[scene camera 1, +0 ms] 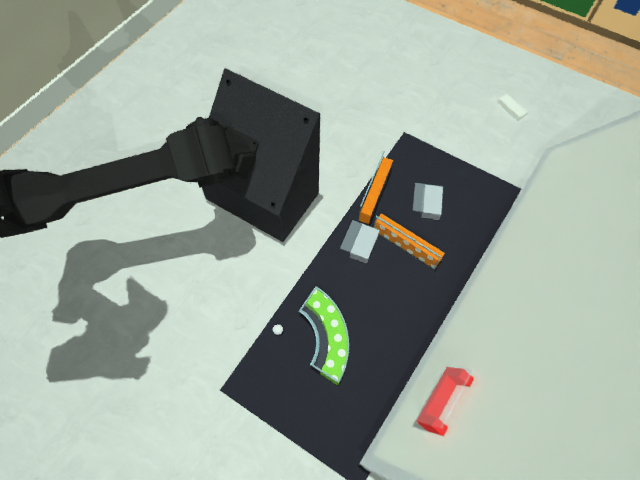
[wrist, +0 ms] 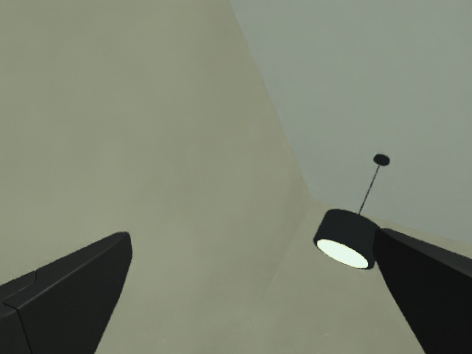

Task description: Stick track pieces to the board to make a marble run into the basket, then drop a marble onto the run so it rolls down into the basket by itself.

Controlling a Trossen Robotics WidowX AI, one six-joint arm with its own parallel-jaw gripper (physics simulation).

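Where they show: gripper, between the fingertips: (wrist: pixel 253 242); arm's base, origin of its link: (scene camera 1: pixel 235 152).
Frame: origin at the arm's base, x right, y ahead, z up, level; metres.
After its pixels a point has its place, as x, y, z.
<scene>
My gripper (wrist: pixel 253 242) {0.240, -0.146, 0.413} is wide open and empty in the wrist view, facing the wall and ceiling; in the scene view it is outside the left edge. A green, white-dotted curved track piece (scene camera 1: pixel 334 335) {0.143, 0.271, -0.115} lies on the dark mat (scene camera 1: pixel 289 397) {0.255, 0.258, -0.137}. An orange straight piece (scene camera 1: pixel 377 190) {-0.122, 0.204, -0.105} lies near the mat's upper left edge. An orange dotted straight piece (scene camera 1: pixel 410 241) {-0.055, 0.300, -0.096} lies beside its lower end. A white marble (scene camera 1: pixel 277 329) {0.180, 0.189, -0.120} rests at the mat's left edge, left of the green piece. A red basket-like part (scene camera 1: pixel 438 395) {0.177, 0.431, 0.015} is on the large pale board (scene camera 1: pixel 547 310) {0.034, 0.494, 0.070}.
Two grey blocks (scene camera 1: pixel 433 200) {-0.162, 0.297, -0.116} (scene camera 1: pixel 364 241) {-0.025, 0.231, -0.116} stand on the mat near the orange pieces. A small white block (scene camera 1: pixel 512 106) {-0.460, 0.338, -0.128} lies beyond the mat's far end. The black arm base (scene camera 1: pixel 268 129) {-0.040, 0.039, 0.040} stands left of the mat. A lamp (wrist: pixel 345 237) hangs in the wrist view.
</scene>
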